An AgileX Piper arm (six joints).
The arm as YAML. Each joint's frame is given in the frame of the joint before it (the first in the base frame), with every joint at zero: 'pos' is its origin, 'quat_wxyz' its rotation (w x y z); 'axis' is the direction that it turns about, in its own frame. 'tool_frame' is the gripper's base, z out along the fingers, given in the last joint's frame.
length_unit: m
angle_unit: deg
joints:
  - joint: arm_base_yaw
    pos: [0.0, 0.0, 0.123]
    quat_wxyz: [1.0, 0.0, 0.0, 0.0]
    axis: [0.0, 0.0, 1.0]
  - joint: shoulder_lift
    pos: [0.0, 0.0, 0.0]
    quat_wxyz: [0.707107, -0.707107, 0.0, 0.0]
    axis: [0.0, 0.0, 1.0]
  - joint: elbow
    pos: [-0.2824, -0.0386, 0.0]
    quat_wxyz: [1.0, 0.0, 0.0, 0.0]
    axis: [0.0, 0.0, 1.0]
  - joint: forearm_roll
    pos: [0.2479, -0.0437, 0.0]
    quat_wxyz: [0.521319, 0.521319, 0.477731, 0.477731]
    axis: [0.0, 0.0, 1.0]
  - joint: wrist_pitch
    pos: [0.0, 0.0, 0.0]
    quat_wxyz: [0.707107, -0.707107, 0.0, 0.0]
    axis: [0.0, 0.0, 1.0]
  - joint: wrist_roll
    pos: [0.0, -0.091, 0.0]
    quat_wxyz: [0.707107, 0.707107, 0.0, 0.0]
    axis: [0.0, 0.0, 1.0]
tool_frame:
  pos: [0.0, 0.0, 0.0]
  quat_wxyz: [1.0, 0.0, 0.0, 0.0]
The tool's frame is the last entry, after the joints.
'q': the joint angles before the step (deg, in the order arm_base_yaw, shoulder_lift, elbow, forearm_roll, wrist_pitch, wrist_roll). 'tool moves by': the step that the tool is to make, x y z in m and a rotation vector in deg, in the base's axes. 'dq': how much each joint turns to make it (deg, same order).
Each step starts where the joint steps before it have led.
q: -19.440, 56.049, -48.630, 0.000, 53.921, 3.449
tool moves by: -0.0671, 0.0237, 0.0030, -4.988, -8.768, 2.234
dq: 0.024, -19.044, 7.948, -0.021, 1.165, -2.827
